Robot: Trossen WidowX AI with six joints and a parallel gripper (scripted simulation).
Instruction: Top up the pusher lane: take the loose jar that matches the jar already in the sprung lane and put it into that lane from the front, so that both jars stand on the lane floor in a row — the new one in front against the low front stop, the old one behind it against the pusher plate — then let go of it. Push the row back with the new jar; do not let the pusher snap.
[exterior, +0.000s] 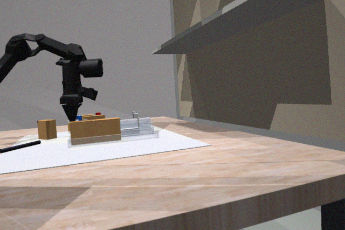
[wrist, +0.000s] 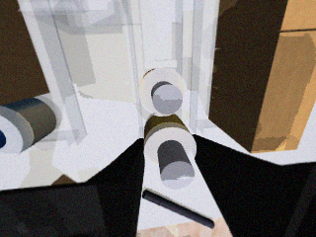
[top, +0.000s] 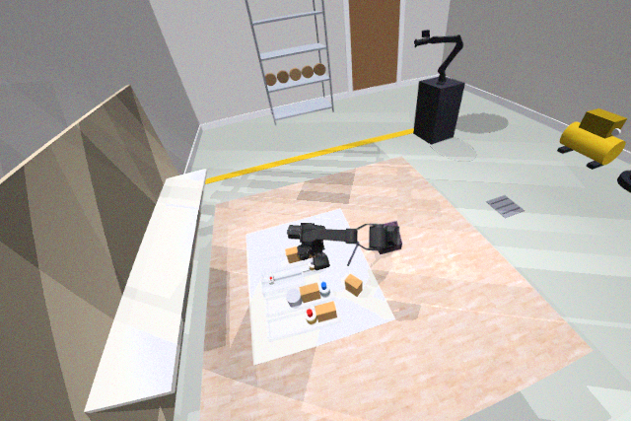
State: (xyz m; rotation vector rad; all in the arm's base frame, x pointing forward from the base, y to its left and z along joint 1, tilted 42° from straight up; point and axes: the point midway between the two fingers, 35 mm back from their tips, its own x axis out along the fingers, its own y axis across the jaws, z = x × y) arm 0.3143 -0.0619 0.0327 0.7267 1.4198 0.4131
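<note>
My gripper tip is 16 cm short of the clear sprung lane and 4 cm above it. Also, from my gripper tip: black rod 16 cm behind, 5 cm below; then red part 22 cm ahead, 1 cm to the left, 1 cm above; then tan box 16 cm to the left, 8 cm behind, 2 cm below.
</note>
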